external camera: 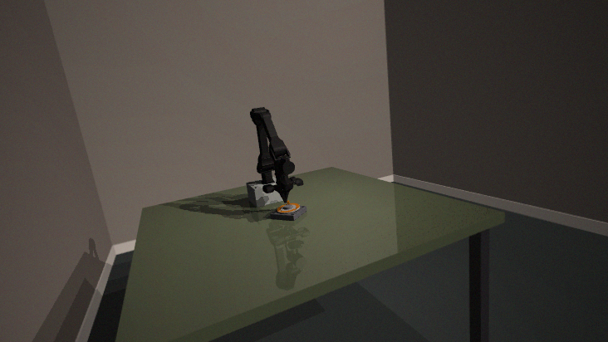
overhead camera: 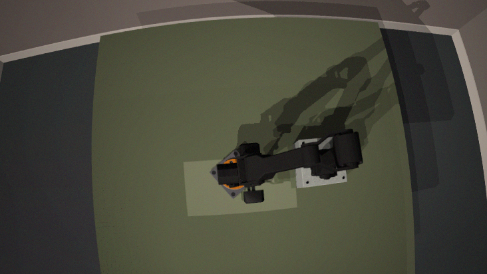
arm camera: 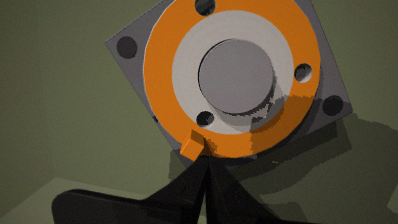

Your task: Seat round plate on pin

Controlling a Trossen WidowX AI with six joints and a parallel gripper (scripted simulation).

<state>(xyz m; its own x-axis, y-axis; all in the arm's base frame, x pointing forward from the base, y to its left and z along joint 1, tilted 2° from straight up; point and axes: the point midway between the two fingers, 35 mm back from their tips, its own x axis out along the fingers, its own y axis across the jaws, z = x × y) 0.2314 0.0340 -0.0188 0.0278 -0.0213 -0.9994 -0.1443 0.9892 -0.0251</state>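
Now: gripper tip 3 cm short of the round plate, 1 cm to the right of it and 1 cm above it. Round my gripper tip: square grey base (5 cm ahead, 2 cm below).
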